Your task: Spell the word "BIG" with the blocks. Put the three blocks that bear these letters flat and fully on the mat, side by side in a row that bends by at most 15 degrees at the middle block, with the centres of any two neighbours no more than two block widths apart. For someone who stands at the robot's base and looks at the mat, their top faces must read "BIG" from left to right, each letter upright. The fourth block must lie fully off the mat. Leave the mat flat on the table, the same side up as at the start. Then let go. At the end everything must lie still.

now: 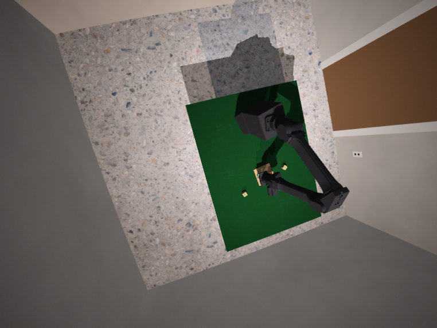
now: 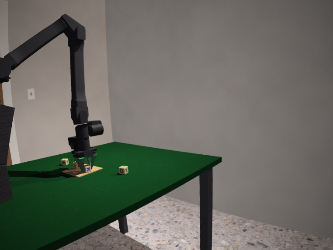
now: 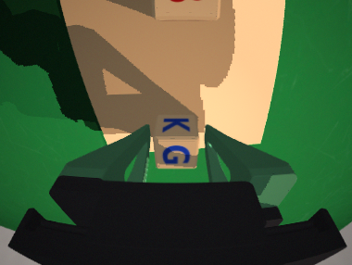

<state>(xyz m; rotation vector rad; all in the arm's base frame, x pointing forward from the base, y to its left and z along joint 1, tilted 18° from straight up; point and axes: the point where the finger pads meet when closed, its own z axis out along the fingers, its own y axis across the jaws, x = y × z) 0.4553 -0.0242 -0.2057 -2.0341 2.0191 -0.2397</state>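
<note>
The tan mat is 5 cm to the left of my hand and 2 cm below it. The rest, counted from my hand: I block: 1 cm behind, 22 cm to the left; B block: 9 cm to the left.
</note>
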